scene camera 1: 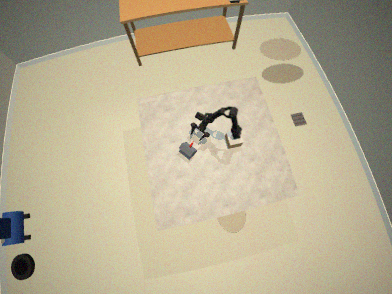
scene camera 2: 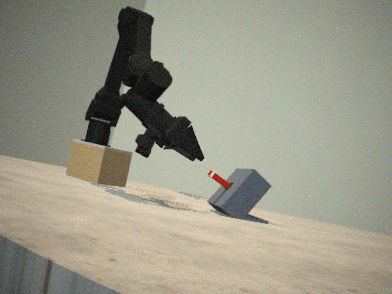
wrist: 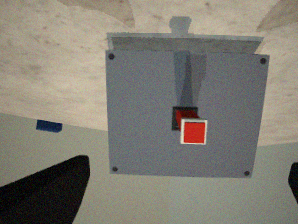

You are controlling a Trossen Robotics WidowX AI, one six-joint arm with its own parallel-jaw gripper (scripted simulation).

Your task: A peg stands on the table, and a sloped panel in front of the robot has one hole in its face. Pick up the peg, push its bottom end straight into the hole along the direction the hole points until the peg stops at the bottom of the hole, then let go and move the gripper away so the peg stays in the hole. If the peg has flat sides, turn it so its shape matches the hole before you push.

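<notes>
My gripper (scene camera 2: 198, 159) is open and it's holding nothing, and you'd see my gripper (wrist: 191, 170) from the wrist too. There's a peg (wrist: 192, 128), and there's a grey panel block (scene camera 2: 249, 186). That grey panel block (wrist: 142, 87) is in the wrist view as well.
</notes>
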